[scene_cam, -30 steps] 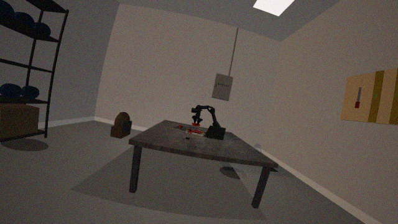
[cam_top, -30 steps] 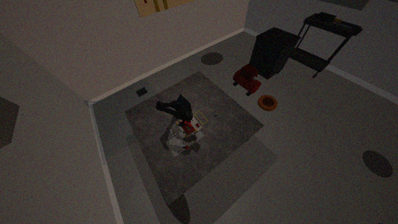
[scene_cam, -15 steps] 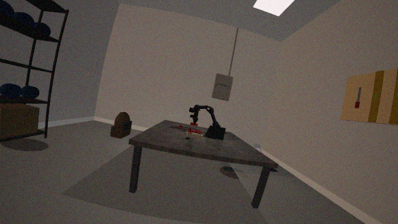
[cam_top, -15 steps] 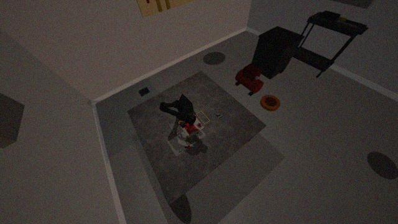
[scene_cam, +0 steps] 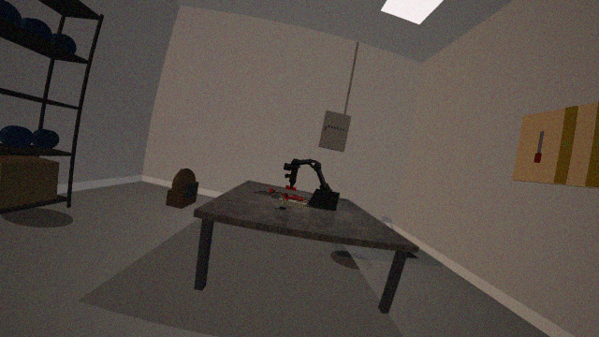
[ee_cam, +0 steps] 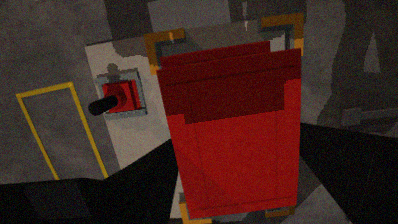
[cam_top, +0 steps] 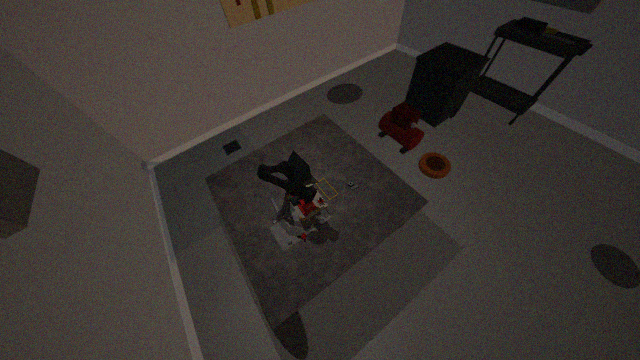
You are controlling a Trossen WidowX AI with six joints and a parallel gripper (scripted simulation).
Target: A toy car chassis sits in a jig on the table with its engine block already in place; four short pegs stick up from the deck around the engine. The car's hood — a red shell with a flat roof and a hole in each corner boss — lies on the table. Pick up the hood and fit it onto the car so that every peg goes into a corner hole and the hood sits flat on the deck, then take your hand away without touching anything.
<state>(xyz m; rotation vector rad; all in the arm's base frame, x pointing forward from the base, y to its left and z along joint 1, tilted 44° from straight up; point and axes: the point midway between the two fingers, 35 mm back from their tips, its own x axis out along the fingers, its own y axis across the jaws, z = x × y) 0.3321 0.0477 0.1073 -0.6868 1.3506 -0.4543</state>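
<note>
Now: the grey engine block 7 cm below my gripper tip. The rest, counted from my gripper tip: grey wheel (38 cm to the left, 9 cm below).
</note>
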